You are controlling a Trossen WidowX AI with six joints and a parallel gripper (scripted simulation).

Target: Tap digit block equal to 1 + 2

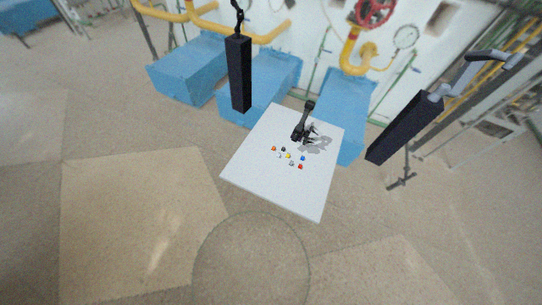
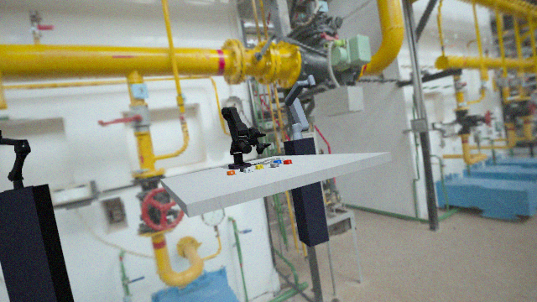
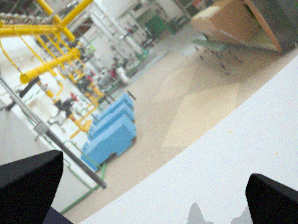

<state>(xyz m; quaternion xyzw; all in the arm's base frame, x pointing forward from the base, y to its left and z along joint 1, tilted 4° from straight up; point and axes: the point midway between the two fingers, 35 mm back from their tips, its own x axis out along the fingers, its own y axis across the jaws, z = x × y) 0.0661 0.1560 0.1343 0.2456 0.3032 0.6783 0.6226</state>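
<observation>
My gripper tip is now 27 cm short of the white block, 24 cm to the left of it and 13 cm above it. Also, from my gripper tip: red block (26 cm ahead, 2 cm to the right, 13 cm below); yellow block (22 cm ahead, 16 cm to the right, 13 cm below); blue block (17 cm ahead, 3 cm to the right, 13 cm below).
</observation>
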